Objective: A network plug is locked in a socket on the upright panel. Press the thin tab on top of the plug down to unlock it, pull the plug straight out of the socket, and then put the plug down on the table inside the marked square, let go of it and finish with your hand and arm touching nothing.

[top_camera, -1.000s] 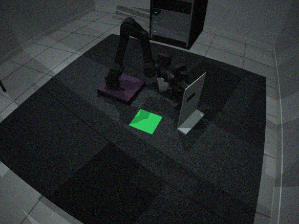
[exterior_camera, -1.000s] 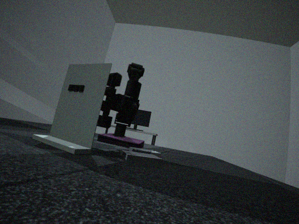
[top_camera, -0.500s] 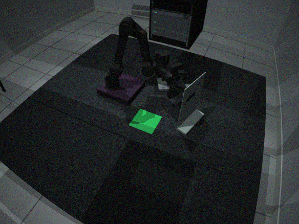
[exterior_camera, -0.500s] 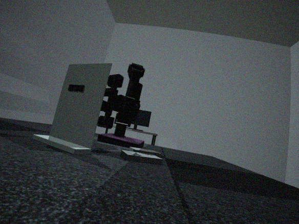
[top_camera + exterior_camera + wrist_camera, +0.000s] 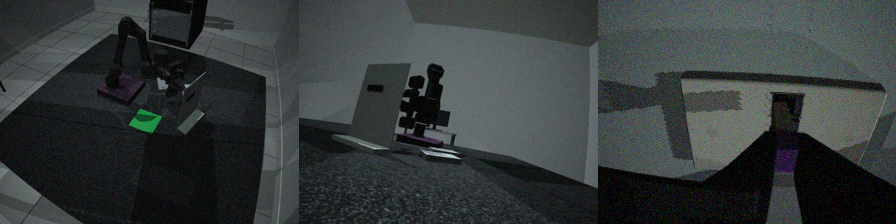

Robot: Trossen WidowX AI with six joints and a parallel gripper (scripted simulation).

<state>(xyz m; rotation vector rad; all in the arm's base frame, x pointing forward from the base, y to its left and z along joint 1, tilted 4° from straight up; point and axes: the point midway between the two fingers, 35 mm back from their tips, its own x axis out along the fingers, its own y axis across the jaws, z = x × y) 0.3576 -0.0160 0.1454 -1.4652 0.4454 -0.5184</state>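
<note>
Right now my gripper tip is 14 cm past the green marked square, 10 cm to the left of it and 16 cm above it. Round my gripper tip: purple plug (right at my gripper tip); then upright grey panel (4 cm ahead, 3 cm to the right, 5 cm below).
</note>
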